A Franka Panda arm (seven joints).
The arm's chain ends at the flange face. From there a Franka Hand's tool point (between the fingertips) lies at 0.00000 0.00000 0.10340 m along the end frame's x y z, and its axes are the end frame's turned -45 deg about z.
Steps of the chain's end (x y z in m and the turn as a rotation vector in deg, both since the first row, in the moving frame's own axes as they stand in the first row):
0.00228, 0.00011, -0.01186, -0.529, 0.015, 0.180
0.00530, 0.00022, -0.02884, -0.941, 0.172, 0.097
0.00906, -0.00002, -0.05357, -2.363, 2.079, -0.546
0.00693, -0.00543, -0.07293, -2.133, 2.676, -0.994
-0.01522, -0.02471, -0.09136, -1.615, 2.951, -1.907
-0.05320, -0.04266, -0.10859, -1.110, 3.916, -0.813
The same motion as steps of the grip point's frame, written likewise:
0.00088, 0.00238, -0.01186, -0.385, -0.363, 0.180
0.00261, 0.00532, -0.02885, -0.787, -0.544, 0.097
0.00609, 0.01206, -0.05373, -3.141, -0.201, -0.546
0.00949, 0.00719, -0.07311, -3.400, 0.384, -0.994
0.00851, -0.02244, -0.09154, -3.229, 0.945, -1.907
-0.00383, -0.06140, -0.10885, -3.554, 1.984, -0.813

